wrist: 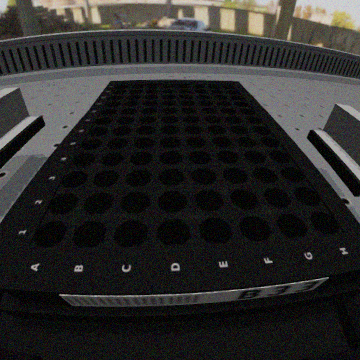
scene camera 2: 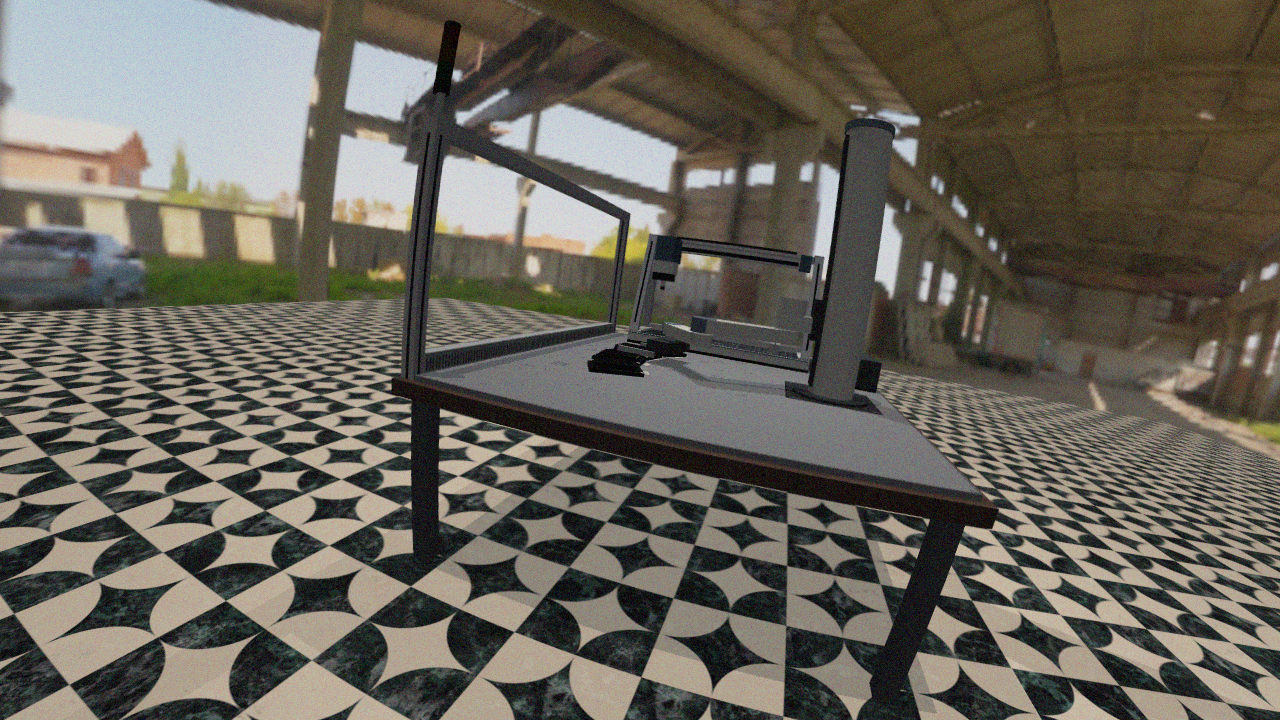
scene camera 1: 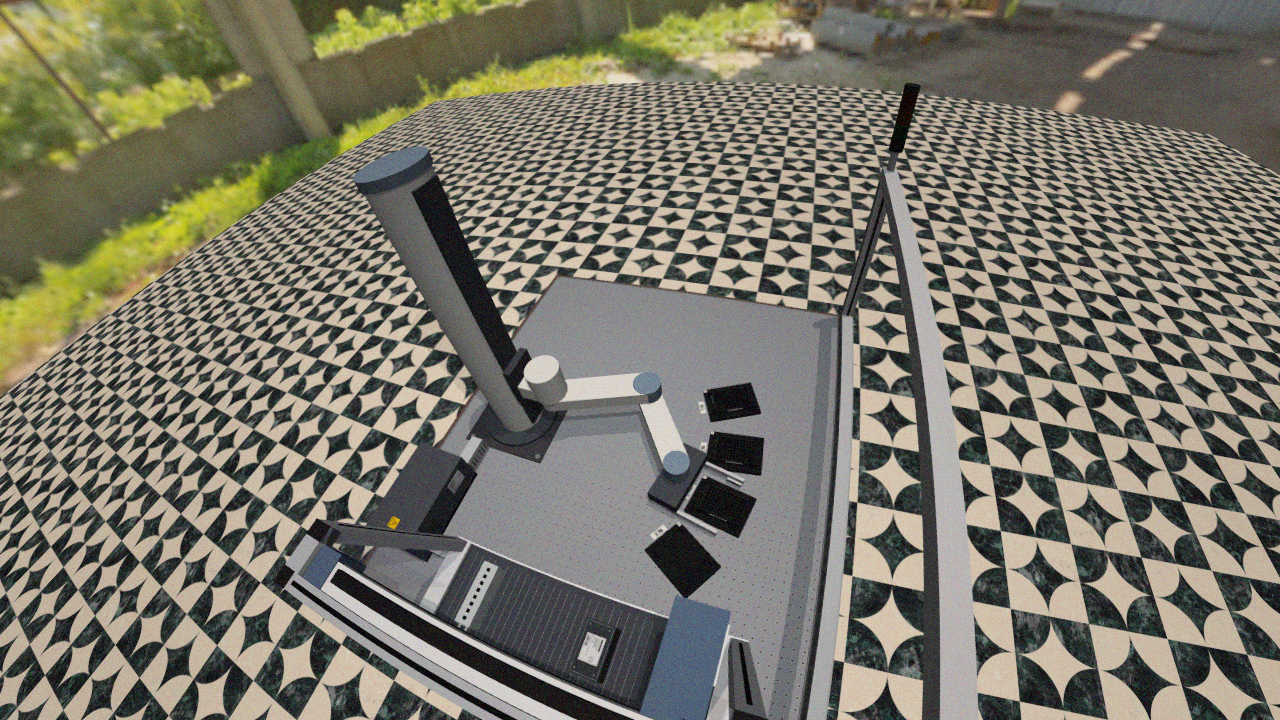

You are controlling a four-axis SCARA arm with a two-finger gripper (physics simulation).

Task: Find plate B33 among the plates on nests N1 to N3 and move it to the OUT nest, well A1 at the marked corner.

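Places are measured from the arm's base along level axes (x ahead, y left, z up), in centimetres.
Where they show: gripper, fingertip midpoint: [wrist: 177, 107] [scene camera 2: 629, 346] [scene camera 1: 730, 506]; arm's base at its link origin: [scene camera 2: 828, 400] [scene camera 1: 523, 416].
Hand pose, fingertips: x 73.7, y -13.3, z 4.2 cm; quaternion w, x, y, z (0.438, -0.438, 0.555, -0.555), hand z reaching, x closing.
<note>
Each offset is from my fingertips to the top centre of the thing. "spot": to the spot under its first point. Level surfaces: height alone.
Plate B33 {dx -2.1, dy +0.3, dz +0.4 cm} [scene camera 1: 718, 503] [wrist: 172, 157] is a black well plate with a partly readable B33 label on its near edge. It lies flat on the third nest from the back in scene camera 1; in the wrist view well A1 is at its near left corner. My gripper [scene camera 1: 727, 508] [wrist: 177, 107] is open, one finger along each long side of the plate, apart from it. Two more black plates {dx -7.0, dy +35.6, dz -0.3 cm} [scene camera 1: 732, 401] {dx -2.3, dy +17.8, dz -0.3 cm} [scene camera 1: 737, 453] lie on the nests behind. A plain black nest {dx -8.9, dy -16.4, dz -1.1 cm} [scene camera 1: 682, 560] is nearest the conveyor; its small card and marked corner are too small to read.
The arm's column [scene camera 1: 447, 295] [scene camera 2: 863, 268] stands at the table's side. A dark control box {spot: dx -84.1, dy -24.9, dz +8.5 cm} [scene camera 1: 420, 488] is beside its base. A ribbed conveyor {dz +2.0 cm} [scene camera 1: 537, 595] carries a dark labelled item {spot: dx -20.0, dy -44.5, dz +9.1 cm} [scene camera 1: 594, 651], with a blue block {spot: dx +0.0, dy -40.7, dz +45.9 cm} [scene camera 1: 687, 658] at its end. A metal frame [scene camera 1: 921, 358] [scene camera 2: 425, 250] edges the table.
</note>
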